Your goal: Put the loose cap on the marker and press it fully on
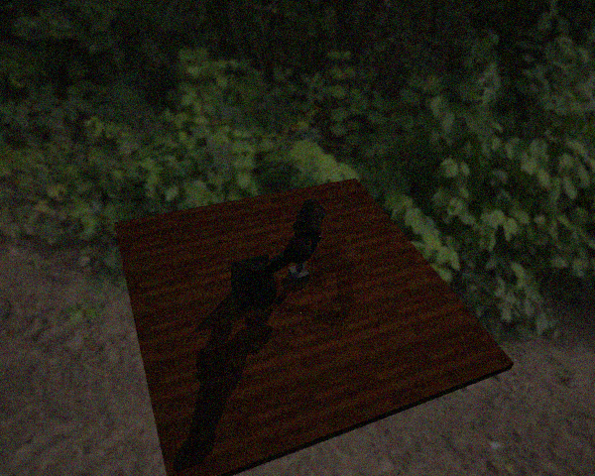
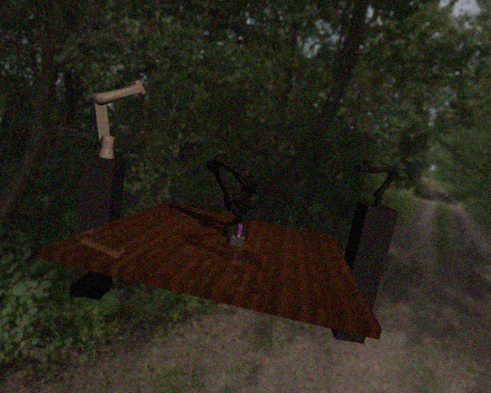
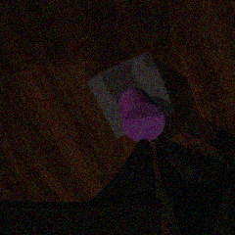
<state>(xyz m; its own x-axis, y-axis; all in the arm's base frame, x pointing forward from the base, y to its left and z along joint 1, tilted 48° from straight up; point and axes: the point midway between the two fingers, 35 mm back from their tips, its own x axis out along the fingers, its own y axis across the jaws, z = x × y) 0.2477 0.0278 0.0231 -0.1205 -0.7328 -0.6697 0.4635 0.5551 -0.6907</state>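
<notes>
My gripper tip is 6 cm above the purple cap. Also, from my gripper tip: holder block (12 cm below); pale marker (7 cm below).
</notes>
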